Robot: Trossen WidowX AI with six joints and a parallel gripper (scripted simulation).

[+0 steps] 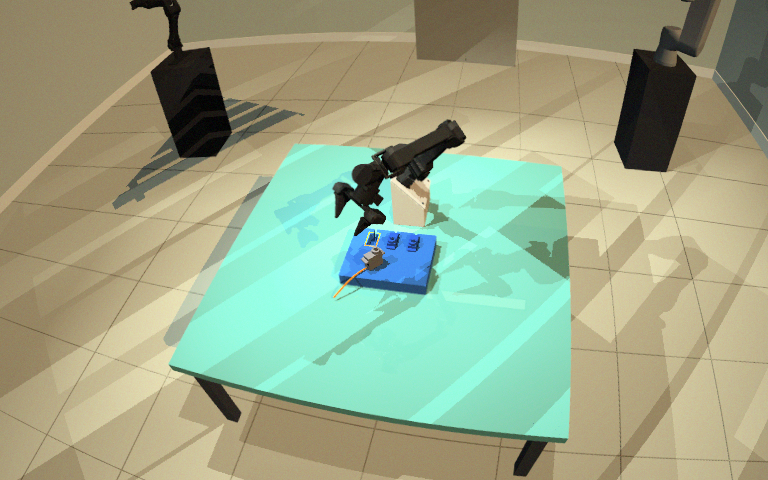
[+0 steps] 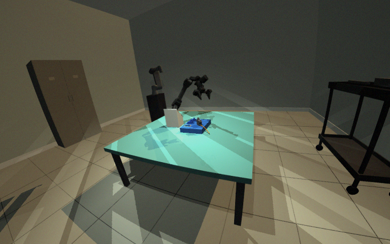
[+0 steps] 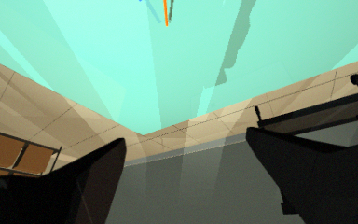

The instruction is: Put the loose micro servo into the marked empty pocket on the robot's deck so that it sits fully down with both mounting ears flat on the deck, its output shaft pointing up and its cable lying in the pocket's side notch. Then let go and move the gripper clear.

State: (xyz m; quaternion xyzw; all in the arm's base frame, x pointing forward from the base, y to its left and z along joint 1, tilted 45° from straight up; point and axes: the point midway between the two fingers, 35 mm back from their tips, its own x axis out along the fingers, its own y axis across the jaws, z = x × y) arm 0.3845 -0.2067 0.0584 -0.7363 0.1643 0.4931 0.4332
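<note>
Right now my gripper tip is 290 mm above the blue deck, 110 mm past it and 90 mm to the right of it.
</note>
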